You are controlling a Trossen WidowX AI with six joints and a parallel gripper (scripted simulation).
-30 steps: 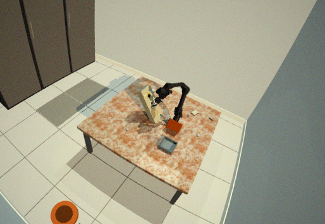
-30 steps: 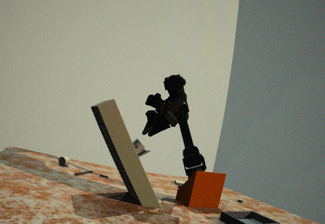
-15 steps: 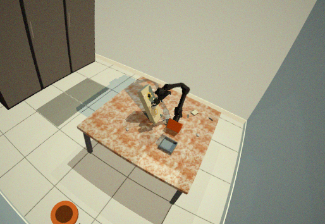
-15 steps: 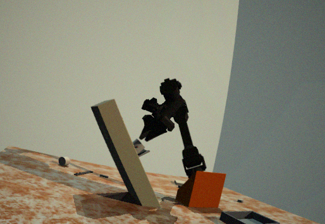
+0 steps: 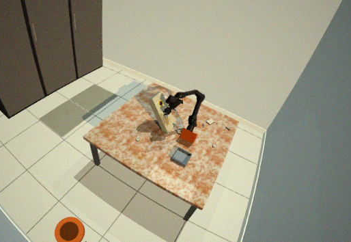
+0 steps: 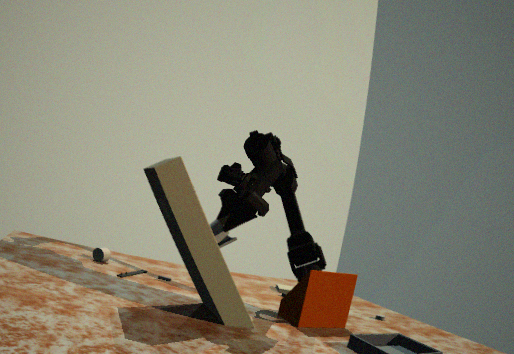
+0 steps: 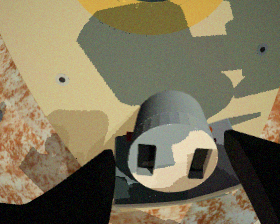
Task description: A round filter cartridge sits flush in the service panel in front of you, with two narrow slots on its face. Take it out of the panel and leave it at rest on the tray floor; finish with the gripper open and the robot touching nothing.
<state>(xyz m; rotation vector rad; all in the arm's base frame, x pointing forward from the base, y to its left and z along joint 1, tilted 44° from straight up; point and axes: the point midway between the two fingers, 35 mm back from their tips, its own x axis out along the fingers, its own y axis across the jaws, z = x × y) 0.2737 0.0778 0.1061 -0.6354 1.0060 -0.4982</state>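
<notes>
The tan service panel lies 50 mm ahead of my gripper tip, 10 mm to the right of it and 30 mm below it. The rest, counted from my gripper tip: round grey filter cartridge (right at my gripper tip); then dark tray (320 mm behind, 310 mm to the left, 190 mm below).
</notes>
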